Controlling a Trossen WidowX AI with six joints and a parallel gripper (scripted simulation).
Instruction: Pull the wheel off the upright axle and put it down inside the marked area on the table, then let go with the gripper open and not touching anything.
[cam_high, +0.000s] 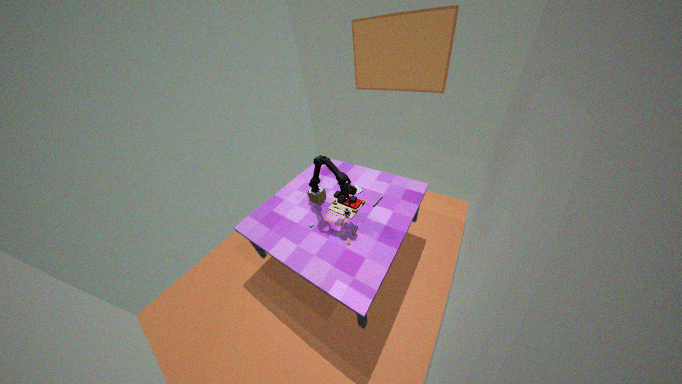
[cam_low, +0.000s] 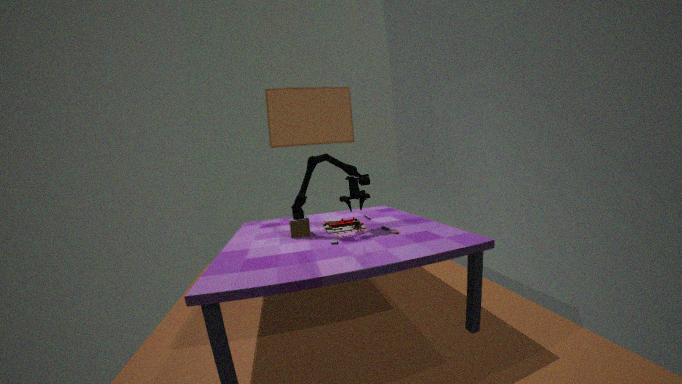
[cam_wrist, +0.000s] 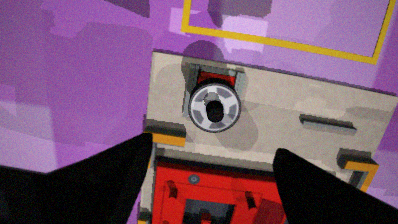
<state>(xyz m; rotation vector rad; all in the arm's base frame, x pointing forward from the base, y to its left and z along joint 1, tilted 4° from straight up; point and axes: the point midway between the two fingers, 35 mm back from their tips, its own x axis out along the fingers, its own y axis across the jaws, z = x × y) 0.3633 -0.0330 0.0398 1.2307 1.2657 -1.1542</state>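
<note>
Now: the wheel 7 cm below my gripper tip. The rest, counted from my gripper tip: grey bit 25 cm to the right, 19 cm behind, 11 cm below; grey rod 26 cm to the left, 15 cm ahead, 11 cm below.
</note>
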